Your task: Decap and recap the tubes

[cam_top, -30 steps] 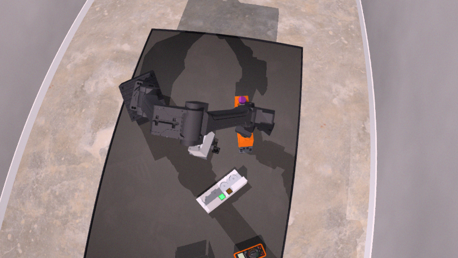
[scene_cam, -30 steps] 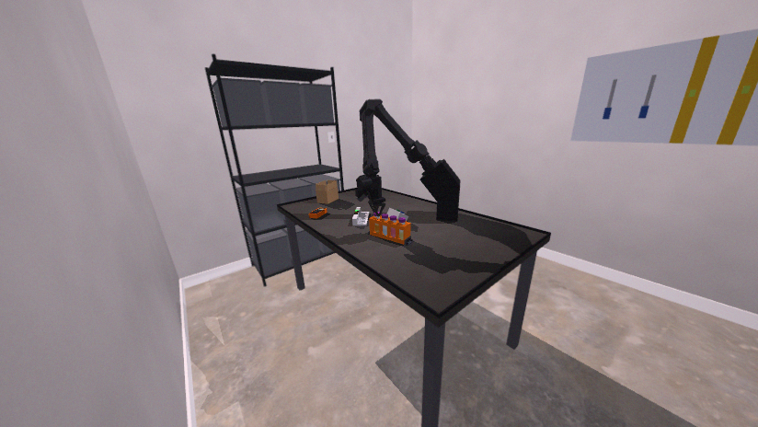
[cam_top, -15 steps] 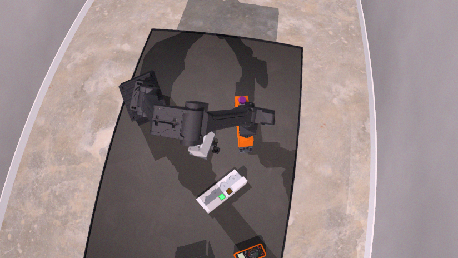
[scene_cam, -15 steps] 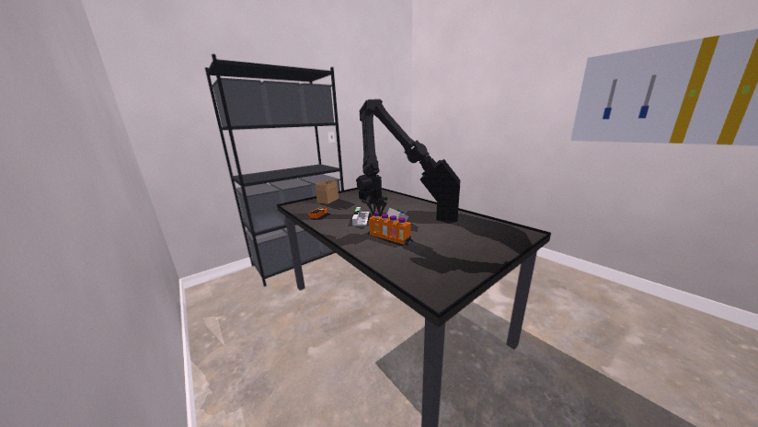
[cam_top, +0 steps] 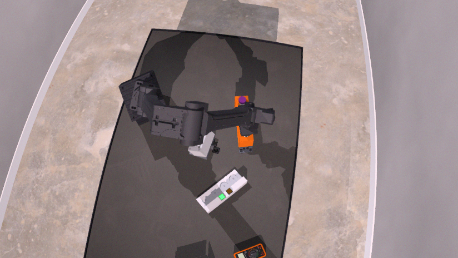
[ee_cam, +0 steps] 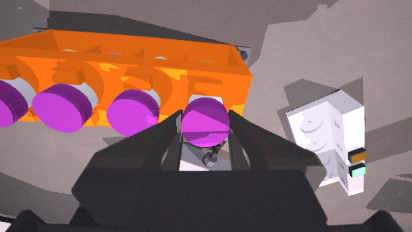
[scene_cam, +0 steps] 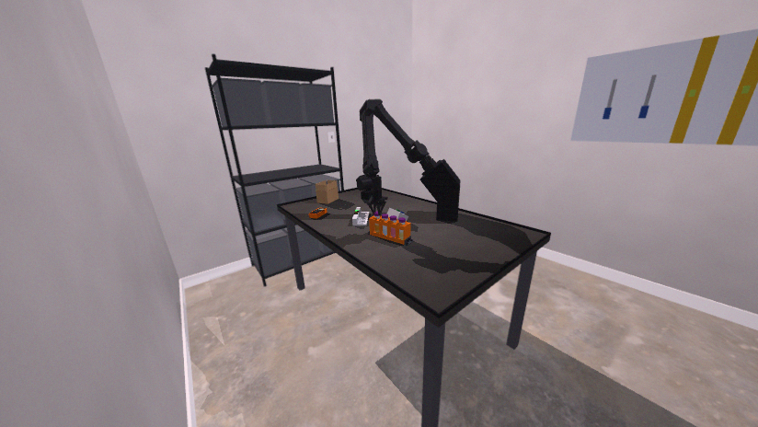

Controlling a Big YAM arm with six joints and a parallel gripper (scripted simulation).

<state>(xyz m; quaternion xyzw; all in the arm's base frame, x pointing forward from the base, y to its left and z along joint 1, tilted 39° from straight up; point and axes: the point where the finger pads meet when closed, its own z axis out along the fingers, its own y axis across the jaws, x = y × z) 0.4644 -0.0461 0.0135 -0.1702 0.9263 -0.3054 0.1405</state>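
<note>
Now: the cap right at my hand. Round my hand: green key: 220 mm behind, 50 mm to the right, 50 mm below; blue key: 210 mm behind, 50 mm below; key housing: 200 mm behind, 30 mm to the right, 60 mm below.
</note>
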